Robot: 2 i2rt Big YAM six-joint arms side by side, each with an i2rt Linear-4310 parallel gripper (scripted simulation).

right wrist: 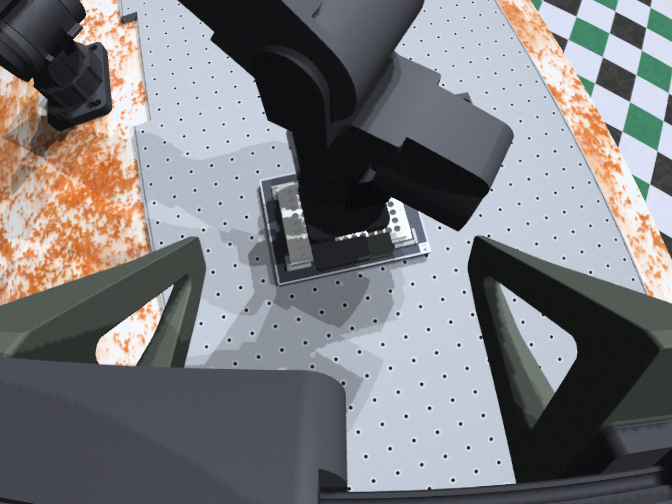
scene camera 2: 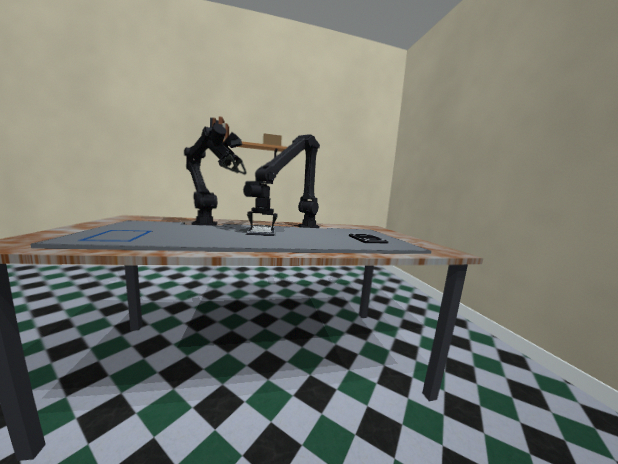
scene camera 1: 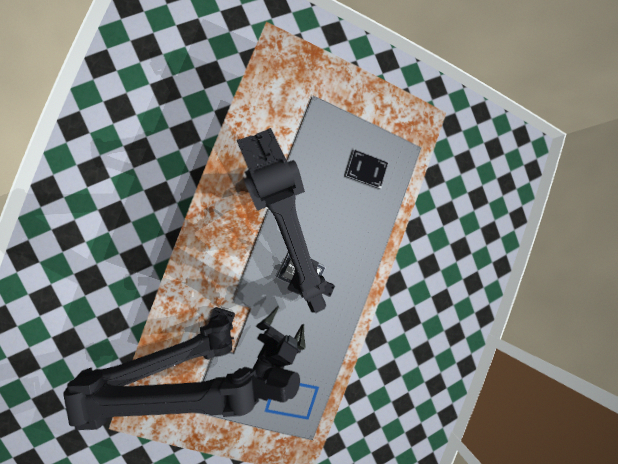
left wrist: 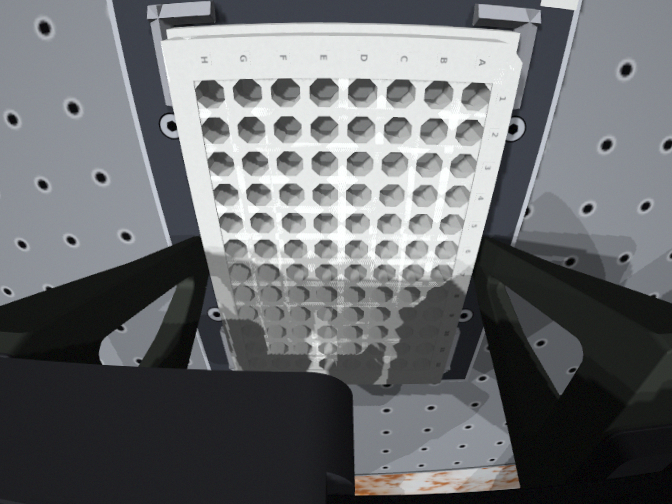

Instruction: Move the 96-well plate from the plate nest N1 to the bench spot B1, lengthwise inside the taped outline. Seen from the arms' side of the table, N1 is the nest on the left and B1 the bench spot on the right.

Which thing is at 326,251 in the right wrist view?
The left gripper.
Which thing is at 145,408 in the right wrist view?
The right gripper.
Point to a white 96-well plate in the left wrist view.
366,312
